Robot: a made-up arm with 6 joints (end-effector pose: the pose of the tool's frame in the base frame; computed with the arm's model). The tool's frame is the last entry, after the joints. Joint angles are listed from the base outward.
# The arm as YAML. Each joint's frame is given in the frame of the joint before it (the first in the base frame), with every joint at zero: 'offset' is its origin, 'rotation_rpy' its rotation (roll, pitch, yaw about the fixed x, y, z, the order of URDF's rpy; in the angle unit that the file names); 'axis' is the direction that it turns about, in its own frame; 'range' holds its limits. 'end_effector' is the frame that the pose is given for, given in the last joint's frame.
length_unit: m
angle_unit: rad
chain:
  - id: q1
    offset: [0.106, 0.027, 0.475]
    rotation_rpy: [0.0, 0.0, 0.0]
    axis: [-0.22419, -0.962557, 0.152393]
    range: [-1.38, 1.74]
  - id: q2
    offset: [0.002, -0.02, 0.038]
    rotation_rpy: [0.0, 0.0, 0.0]
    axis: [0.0, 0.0, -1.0]
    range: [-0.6, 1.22]
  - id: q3
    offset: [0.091, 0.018, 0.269]
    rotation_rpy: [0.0, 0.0, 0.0]
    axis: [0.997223, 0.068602, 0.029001]
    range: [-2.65, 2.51]
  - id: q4
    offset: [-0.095, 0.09, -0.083]
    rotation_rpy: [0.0, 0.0, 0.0]
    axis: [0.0, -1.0, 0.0]
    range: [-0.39, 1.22]
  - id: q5
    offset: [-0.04, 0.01, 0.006]
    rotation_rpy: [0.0, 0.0, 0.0]
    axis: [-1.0, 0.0, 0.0]
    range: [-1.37, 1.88]
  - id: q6
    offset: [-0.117, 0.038, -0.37]
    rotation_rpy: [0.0, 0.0, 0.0]
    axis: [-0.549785, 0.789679, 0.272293]
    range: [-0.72, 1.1]
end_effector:
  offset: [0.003, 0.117, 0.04]
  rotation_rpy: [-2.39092, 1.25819, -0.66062]
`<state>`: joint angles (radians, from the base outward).
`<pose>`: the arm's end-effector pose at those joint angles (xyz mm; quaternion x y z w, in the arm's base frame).
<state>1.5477 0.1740 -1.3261 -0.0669 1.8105 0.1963</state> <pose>-429.5 -169.6 371.9 -0.1181 -0.7244 0.6657 0.1348</pose>
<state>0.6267 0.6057 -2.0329 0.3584 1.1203 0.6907</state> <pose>-425.6 -162.2 900.1 -0.0660 -0.6579 0.5701 0.4877</pose>
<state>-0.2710 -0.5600 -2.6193 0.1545 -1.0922 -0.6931</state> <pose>264.9 -429.9 589.1 -0.9763 0.0539 0.1801 0.1074</pose>
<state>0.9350 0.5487 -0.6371 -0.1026 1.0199 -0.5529</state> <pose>-121.5 -150.5 338.0 -0.6899 0.5658 -0.3954 0.2181</pose>
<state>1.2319 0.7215 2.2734 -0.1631 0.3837 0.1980</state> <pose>-533.4 387.6 581.4 -0.4762 -0.5069 0.4002 0.5968</pose>
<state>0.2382 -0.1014 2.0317 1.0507 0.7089 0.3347</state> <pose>134.9 450.1 949.3 -0.1871 0.2937 0.4624 0.8154</pose>
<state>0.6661 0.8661 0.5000 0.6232 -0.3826 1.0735</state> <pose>370.5 440.9 763.6 -0.6247 0.3390 0.1695 0.6827</pose>
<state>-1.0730 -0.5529 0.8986 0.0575 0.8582 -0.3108</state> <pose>23.5 158.7 765.4 -0.2752 0.3878 0.7689 0.4275</pose>
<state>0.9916 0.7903 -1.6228 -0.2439 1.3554 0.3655</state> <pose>-493.3 -23.6 502.7 -0.0793 -0.8963 0.2705 0.3424</pose>
